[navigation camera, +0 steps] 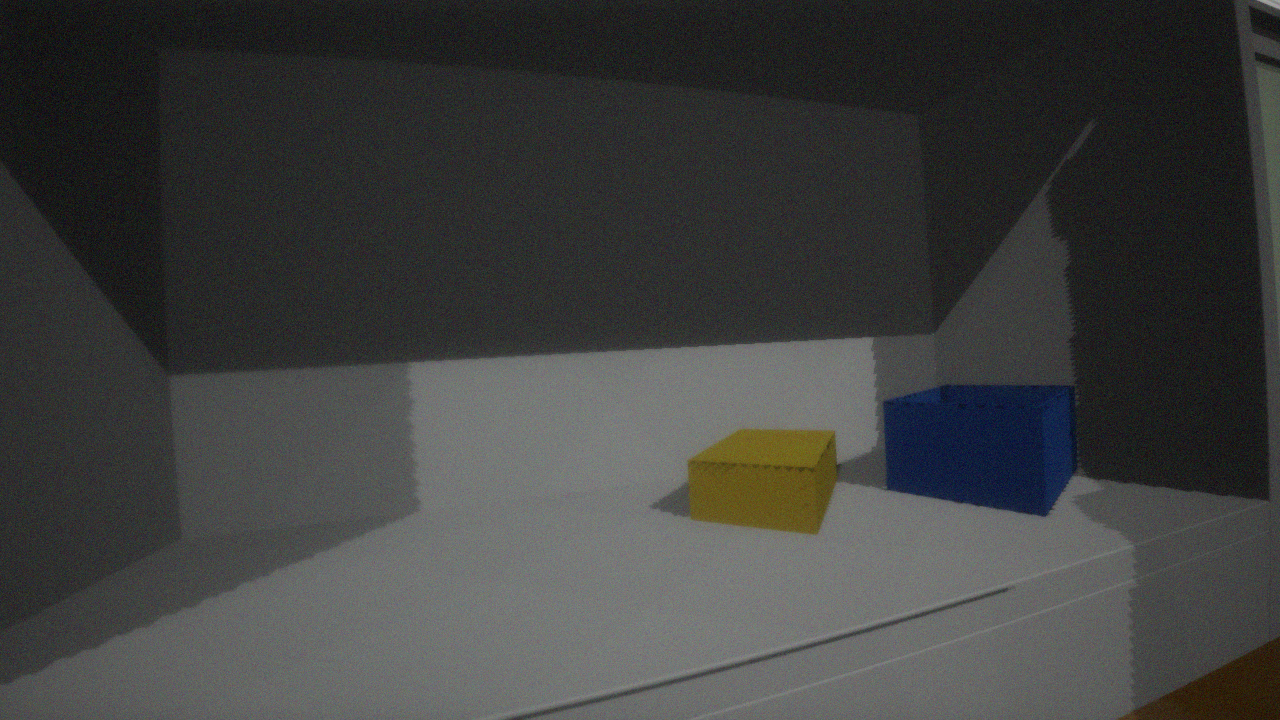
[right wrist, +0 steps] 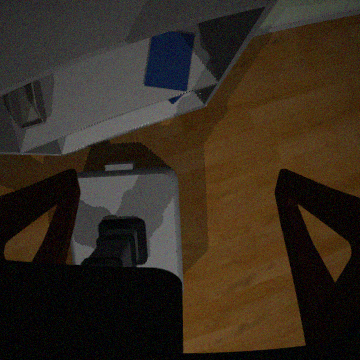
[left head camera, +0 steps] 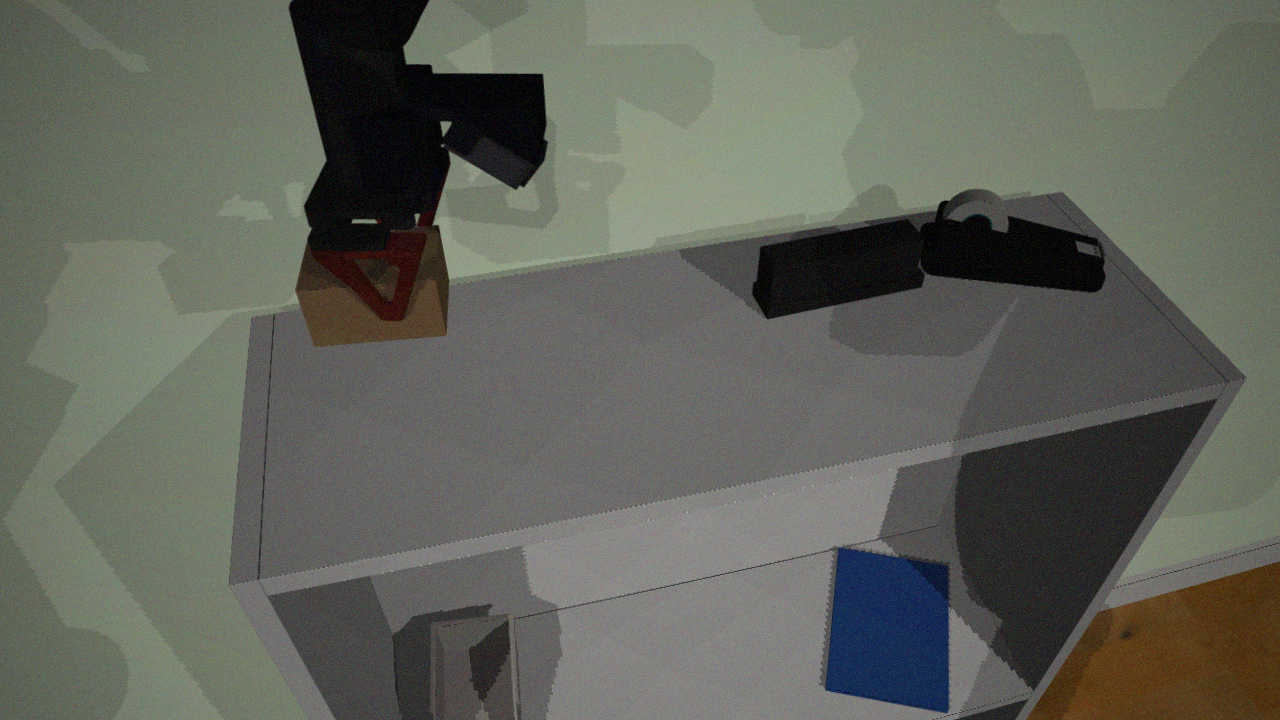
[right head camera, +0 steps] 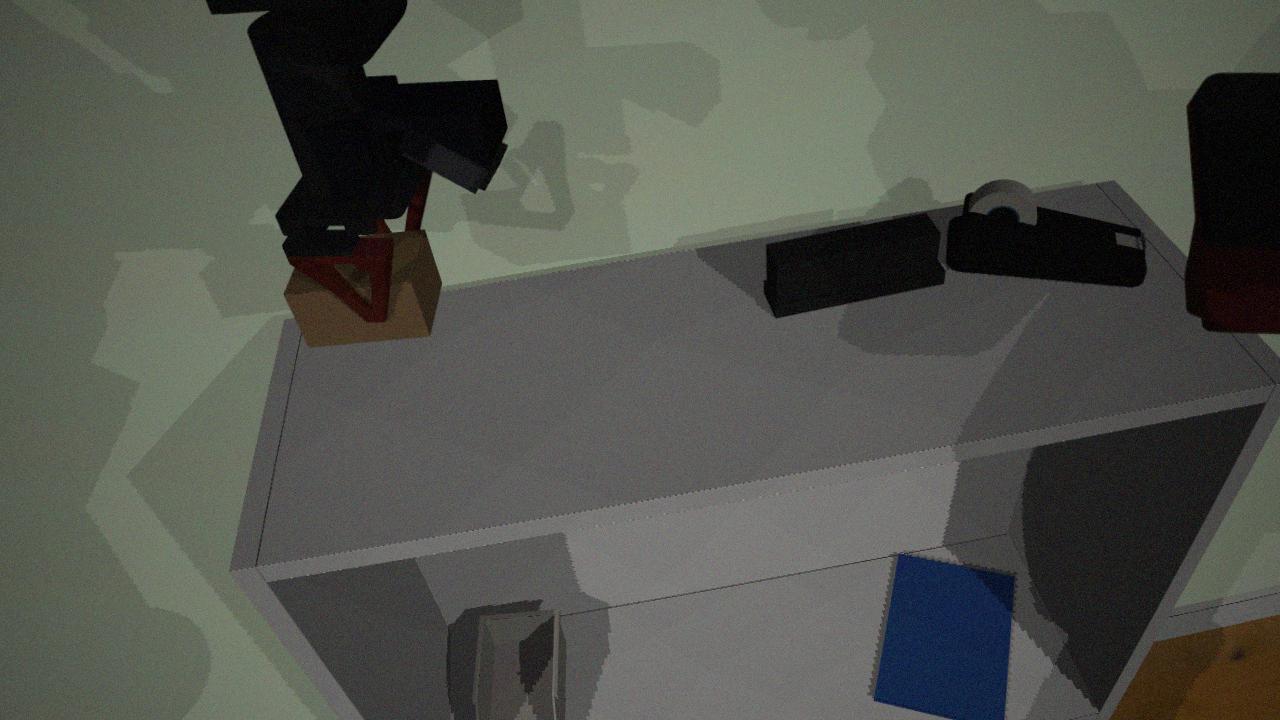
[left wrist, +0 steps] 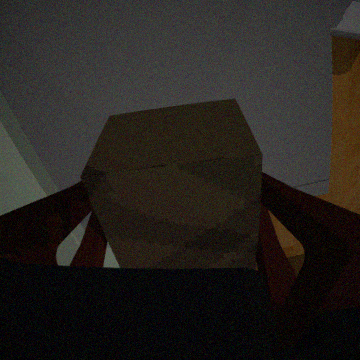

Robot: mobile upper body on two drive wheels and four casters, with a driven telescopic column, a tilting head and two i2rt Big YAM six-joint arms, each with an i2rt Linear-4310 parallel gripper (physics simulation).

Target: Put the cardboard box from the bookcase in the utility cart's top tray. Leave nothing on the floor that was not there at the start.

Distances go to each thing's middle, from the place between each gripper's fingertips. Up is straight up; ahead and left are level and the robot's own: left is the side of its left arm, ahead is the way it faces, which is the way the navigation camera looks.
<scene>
Now: the brown cardboard box (left head camera: 335, 314) 2 cm to the left of my left hand. Round my left hand: black tape dispenser (right head camera: 1002, 231): 20 cm ahead, 50 cm to the right, 9 cm below; blue book (right head camera: 947, 640): 13 cm ahead, 48 cm to the right, 66 cm below; black block (right head camera: 815, 272): 15 cm ahead, 33 cm to the right, 9 cm below.
My right hand is 38 cm short of the black block, 13 cm to the right of it and 29 cm above it. From my right hand the other things lie so: black tape dispenser (43 cm ahead, 3 cm to the right, 28 cm below); blue book (36 cm ahead, 1 cm to the right, 85 cm below); brown cardboard box (23 cm ahead, 48 cm to the left, 19 cm below).
</scene>
